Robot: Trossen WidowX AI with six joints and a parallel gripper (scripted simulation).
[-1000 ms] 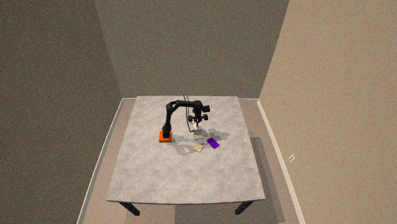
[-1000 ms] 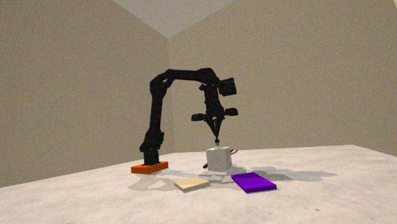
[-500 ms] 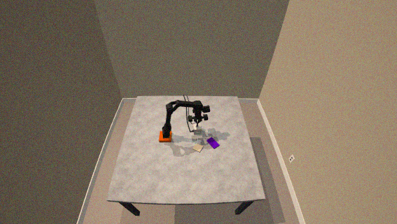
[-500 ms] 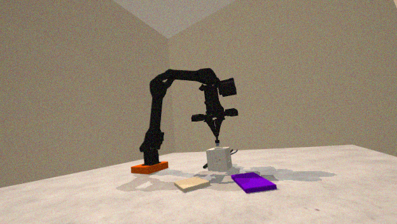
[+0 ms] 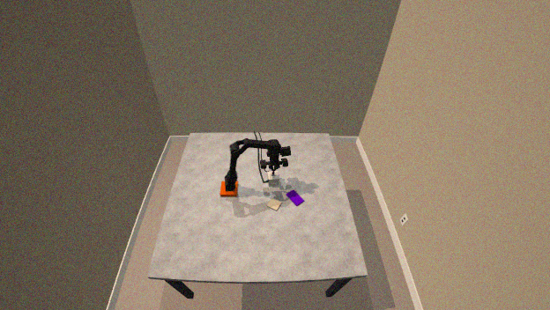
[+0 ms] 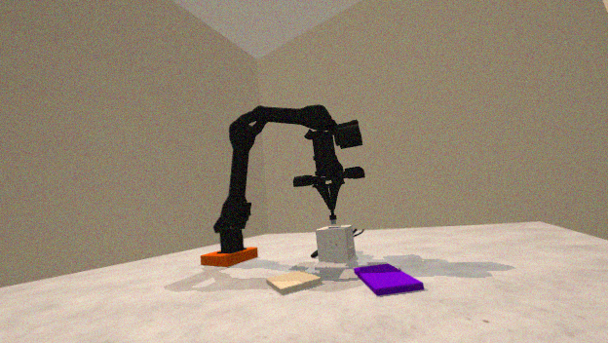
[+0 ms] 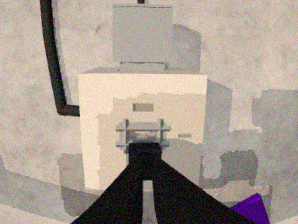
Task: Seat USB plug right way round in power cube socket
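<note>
Right now my gripper tip is 20 mm above the black USB plug. Round my gripper tip: beige flat tile (200 mm to the right, 120 mm below, 10 mm behind); then purple flat tile (160 mm to the right, 140 mm ahead, 120 mm below).
</note>
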